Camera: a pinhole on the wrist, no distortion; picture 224 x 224 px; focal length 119.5 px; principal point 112.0 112.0 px. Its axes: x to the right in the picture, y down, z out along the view. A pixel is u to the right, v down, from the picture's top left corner.
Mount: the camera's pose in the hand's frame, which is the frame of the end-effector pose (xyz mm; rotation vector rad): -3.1 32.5 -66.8 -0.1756 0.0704 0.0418
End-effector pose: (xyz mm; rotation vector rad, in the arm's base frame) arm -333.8 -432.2 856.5 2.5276 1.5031 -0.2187
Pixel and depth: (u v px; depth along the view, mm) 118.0 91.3 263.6
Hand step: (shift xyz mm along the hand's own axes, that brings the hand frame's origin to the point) 29.7 34.4 199.0
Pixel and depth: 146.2 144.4 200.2
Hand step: 64.7 123.2 116.2
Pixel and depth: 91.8 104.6 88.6
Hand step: -11.9 42.2 22.3
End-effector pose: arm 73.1 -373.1 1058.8 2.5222 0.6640 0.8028
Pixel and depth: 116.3 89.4 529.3
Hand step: 55.8 27.8 469.0
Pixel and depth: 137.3 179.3 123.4
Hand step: 27.8 123.5 40.4
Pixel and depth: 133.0 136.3 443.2
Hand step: 99.6 201.9 347.2
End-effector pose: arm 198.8 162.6 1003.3 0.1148 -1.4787 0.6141
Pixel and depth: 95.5 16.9 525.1
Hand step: -20.6 -288.8 526.6
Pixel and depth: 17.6 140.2 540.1
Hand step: -398.6 237.8 473.0
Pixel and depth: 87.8 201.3 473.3
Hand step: -84.1 460.3 343.9
